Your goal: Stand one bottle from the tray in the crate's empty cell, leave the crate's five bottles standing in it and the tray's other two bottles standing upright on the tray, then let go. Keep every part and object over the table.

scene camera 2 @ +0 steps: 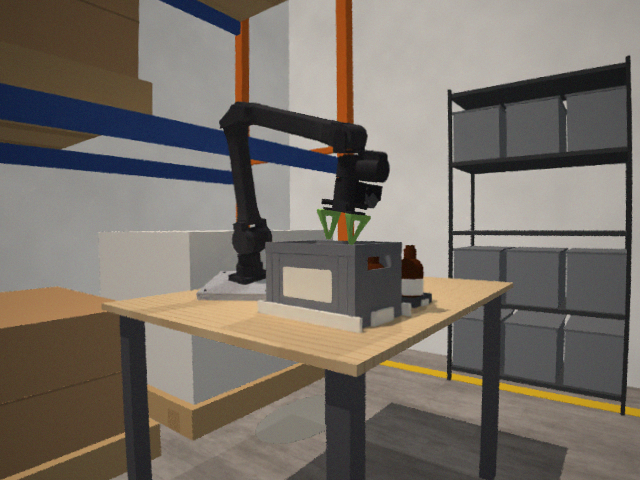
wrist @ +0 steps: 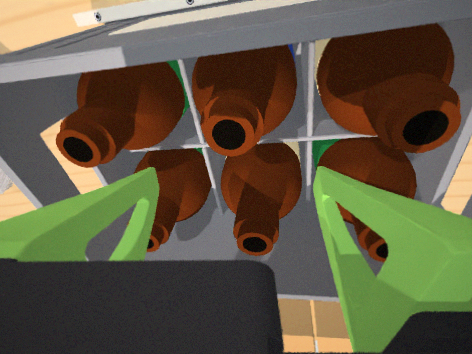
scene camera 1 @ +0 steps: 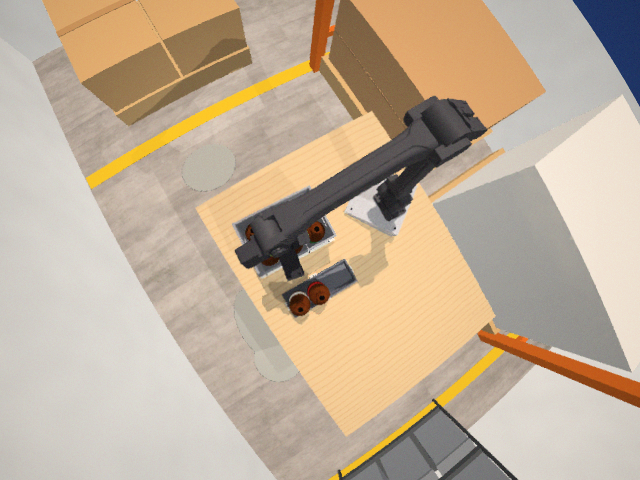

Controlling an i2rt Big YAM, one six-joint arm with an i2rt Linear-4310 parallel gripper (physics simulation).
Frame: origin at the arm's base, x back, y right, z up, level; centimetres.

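Seen in the pictures: gripper, fingertip midpoint: (scene camera 2: 339,241) (wrist: 236,177); arm's base at its link origin: (scene camera 2: 250,277) (scene camera 1: 389,204).
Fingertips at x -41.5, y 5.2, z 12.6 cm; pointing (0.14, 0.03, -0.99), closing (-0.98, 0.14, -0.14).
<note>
Pixels of each thing's top centre, then the offset from my fingertips to it. "pt": a spot on its surface instead. Level surfaces: height alone.
- grey crate at its top centre: (wrist: 242,215) (scene camera 2: 332,242) (scene camera 1: 284,229) dx +0.0, dy +2.8, dz +0.0 cm
- left bottle at its top centre: (wrist: 78,150) (scene camera 1: 316,229) dx +9.3, dy -1.5, dz -1.2 cm
- middle bottle at its top centre: (wrist: 228,135) dx +0.3, dy -1.8, dz -1.2 cm
- right bottle at its top centre: (wrist: 425,128) (scene camera 1: 266,254) dx -8.6, dy -1.5, dz -1.2 cm
- dark tray at a spot on its surface: (scene camera 1: 340,276) pt dx +11.3, dy -21.4, dz -17.0 cm
- white-banded bottle at its top centre: (scene camera 2: 410,245) (scene camera 1: 300,309) dx -7.2, dy -21.7, dz -1.5 cm
- red-banded bottle at its top centre: (scene camera 1: 322,297) dx +0.5, dy -21.8, dz -1.5 cm
- wooden table at its surface level: dz -17.5 cm
The grey crate (scene camera 1: 271,205) (scene camera 2: 312,252) (wrist: 250,37) stands on the table. In the wrist view, brown bottles stand in two rows of three, one per cell: the near-wall row has a left bottle (wrist: 142,110), a middle bottle (wrist: 245,80) and a right bottle (wrist: 390,55). My gripper (scene camera 2: 340,240) (wrist: 236,177) is open and empty, its green fingertips just above the crate's rim in scene camera 2. The dark tray (scene camera 1: 340,276) beside the crate holds a white-banded bottle (scene camera 1: 299,304) and a red-banded bottle (scene camera 1: 318,293), both upright. The arm partly hides the crate in scene camera 1.
The wooden table (scene camera 1: 392,310) (scene camera 2: 196,315) carries my arm's white base plate (scene camera 1: 361,211) (scene camera 2: 222,290). The crate stands near a table corner. Pale strips (scene camera 2: 310,316) lie along the crate's foot. Cartons, a large pale block and a shelf rack (scene camera 2: 450,206) stand beyond the table.
</note>
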